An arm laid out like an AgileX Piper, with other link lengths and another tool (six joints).
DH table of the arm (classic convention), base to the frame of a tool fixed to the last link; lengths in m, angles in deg. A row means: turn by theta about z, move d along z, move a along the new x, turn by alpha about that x. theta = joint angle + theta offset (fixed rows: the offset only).
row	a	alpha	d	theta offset
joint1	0	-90	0.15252	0
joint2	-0.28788	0	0	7.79
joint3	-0.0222	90	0	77.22
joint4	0	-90	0.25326	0
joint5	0	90	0	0
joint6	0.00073	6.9	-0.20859	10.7
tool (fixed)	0	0	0.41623	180
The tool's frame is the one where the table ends.
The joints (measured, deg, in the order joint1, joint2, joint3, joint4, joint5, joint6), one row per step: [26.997 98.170 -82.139 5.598 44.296 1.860]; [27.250 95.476 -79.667 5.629 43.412 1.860]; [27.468 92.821 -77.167 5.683 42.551 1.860]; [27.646 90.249 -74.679 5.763 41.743 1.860]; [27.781 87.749 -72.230 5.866 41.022 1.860]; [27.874 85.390 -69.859 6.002 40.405 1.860]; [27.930 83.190 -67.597 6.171 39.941 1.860]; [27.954 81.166 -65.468 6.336 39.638 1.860]
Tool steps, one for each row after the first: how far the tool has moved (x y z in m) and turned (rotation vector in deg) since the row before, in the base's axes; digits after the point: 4 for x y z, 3 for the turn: [-0.0093 -0.0027 0.0065 0.515 -0.974 0.162]; [-0.0094 -0.0031 0.0054 0.498 -0.882 0.125]; [-0.0094 -0.0035 0.0042 0.467 -0.758 0.084]; [-0.0094 -0.0038 0.0032 0.435 -0.639 0.044]; [-0.0092 -0.0040 0.0020 0.389 -0.475 0.005]; [-0.0091 -0.0040 0.0009 0.326 -0.279 -0.023]; [-0.0088 -0.0041 -0.0001 0.230 -0.100 -0.039]
